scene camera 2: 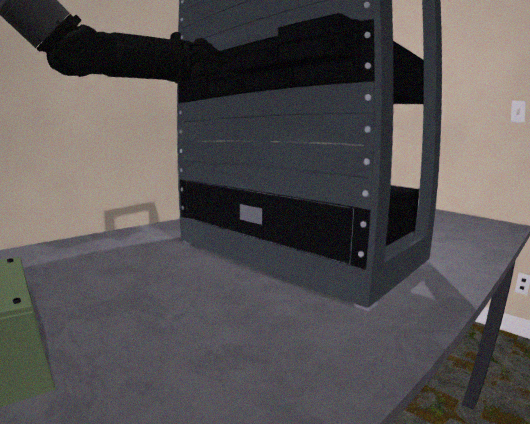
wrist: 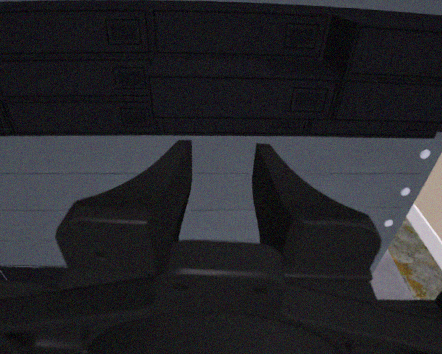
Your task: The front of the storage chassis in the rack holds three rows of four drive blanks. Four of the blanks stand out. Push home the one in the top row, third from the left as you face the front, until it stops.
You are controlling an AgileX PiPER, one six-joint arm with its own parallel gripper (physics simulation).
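Observation:
The storage chassis (scene camera 2: pixel 320 55) is a black band across the rack. In the wrist view the top-row, third-from-left blank (wrist: pixel 225 32) looks about level with the top-row blank on its left (wrist: pixel 60 31). The top-row blank at the far right (wrist: pixel 395 50) stands out, showing its dark left side. The middle-row blank in the third column (wrist: pixel 220 97) also appears to stand out. My gripper (wrist: pixel 223 160) is open and empty, its tips appearing just below the chassis front over the grey panels. In the scene view the gripper blends into the dark chassis; contact cannot be told.
The grey rack (scene camera 2: pixel 383 150) stands on the table (scene camera 2: pixel 200 325), with grey filler panels (scene camera 2: pixel 275 112) below the chassis. A black unit (scene camera 2: pixel 300 230) with a light label sits low in the rack. A green box (scene camera 2: pixel 20 350) stands at the left front. A wall is behind.

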